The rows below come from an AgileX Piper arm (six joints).
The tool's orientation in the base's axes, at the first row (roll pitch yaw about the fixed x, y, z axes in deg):
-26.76 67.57 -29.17
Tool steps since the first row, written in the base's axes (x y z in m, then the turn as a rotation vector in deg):
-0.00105 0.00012 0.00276 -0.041 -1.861 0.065
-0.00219 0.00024 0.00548 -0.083 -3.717 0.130
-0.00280 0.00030 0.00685 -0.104 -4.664 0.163
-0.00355 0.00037 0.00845 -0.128 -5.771 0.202
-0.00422 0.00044 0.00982 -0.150 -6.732 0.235
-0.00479 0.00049 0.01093 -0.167 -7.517 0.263
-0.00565 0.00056 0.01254 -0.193 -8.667 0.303
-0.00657 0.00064 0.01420 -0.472 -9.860 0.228
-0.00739 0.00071 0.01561 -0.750 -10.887 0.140
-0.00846 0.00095 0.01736 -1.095 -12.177 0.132
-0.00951 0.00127 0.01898 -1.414 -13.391 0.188
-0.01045 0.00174 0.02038 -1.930 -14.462 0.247
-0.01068 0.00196 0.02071 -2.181 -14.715 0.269
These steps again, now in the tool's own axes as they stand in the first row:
-0.00292 -0.00043 -0.00005 0.272 -1.843 0.001
-0.00584 -0.00086 -0.00019 0.543 -3.680 0.000
-0.00732 -0.00108 -0.00030 0.682 -4.618 0.000
-0.00906 -0.00134 -0.00046 0.844 -5.714 0.001
-0.01056 -0.00156 -0.00063 0.985 -6.665 0.000
-0.01179 -0.00174 -0.00078 1.099 -7.443 0.001
-0.01358 -0.00201 -0.00104 1.267 -8.581 0.001
-0.01543 -0.00228 -0.00134 1.466 -9.761 -0.276
-0.01702 -0.00251 -0.00164 1.645 -10.775 -0.558
-0.01904 -0.00266 -0.00205 1.778 -12.065 -0.873
-0.02095 -0.00270 -0.00249 1.845 -13.291 -1.143
-0.02264 -0.00254 -0.00290 1.818 -14.390 -1.598
-0.02307 -0.00240 -0.00300 1.761 -14.660 -1.825

